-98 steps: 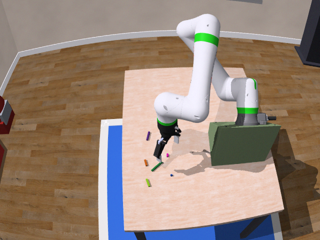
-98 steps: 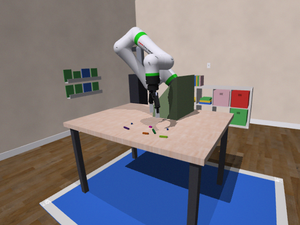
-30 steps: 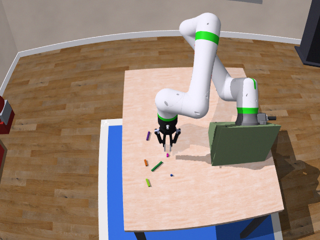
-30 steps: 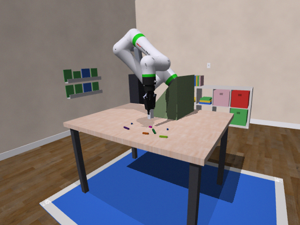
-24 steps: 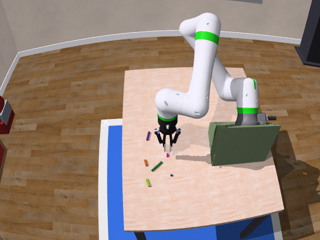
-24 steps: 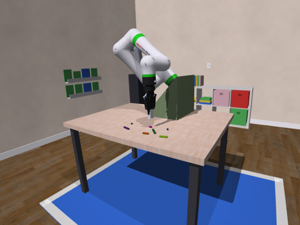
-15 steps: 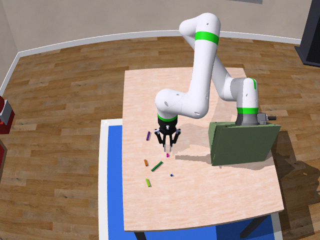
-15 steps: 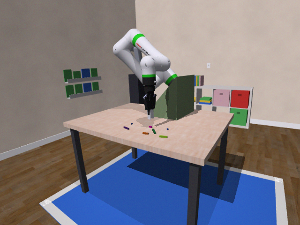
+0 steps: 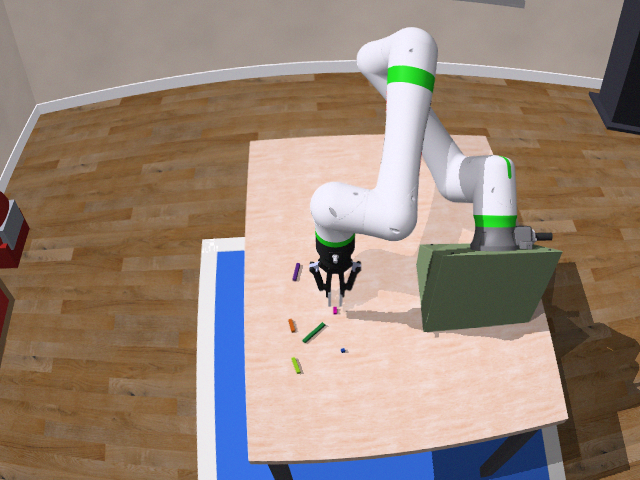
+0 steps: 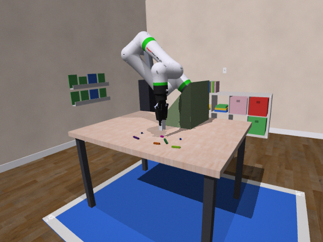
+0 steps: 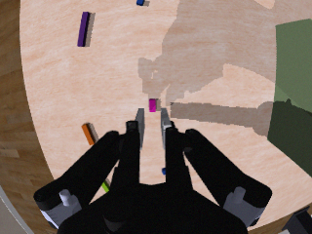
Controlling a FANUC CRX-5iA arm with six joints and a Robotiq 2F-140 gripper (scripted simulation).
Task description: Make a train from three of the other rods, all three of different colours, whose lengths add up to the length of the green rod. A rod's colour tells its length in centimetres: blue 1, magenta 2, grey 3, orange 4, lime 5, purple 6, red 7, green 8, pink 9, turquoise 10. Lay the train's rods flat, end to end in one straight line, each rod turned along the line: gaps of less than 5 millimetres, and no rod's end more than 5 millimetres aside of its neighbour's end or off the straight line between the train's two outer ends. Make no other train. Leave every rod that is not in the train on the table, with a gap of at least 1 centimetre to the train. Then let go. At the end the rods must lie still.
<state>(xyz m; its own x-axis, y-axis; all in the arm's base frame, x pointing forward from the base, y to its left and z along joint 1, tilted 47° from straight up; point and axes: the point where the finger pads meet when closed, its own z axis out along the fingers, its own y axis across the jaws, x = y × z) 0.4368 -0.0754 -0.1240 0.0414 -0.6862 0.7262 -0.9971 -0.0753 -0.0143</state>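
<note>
My gripper is now 80 mm above the magenta rod. The rest, counted from my hand: purple rod: 130 mm to the right, 120 mm ahead, 80 mm below; orange rod: 120 mm ahead, 80 mm below, 50 mm to the left; green rod: 80 mm below, 70 mm to the left, 60 mm ahead.
</note>
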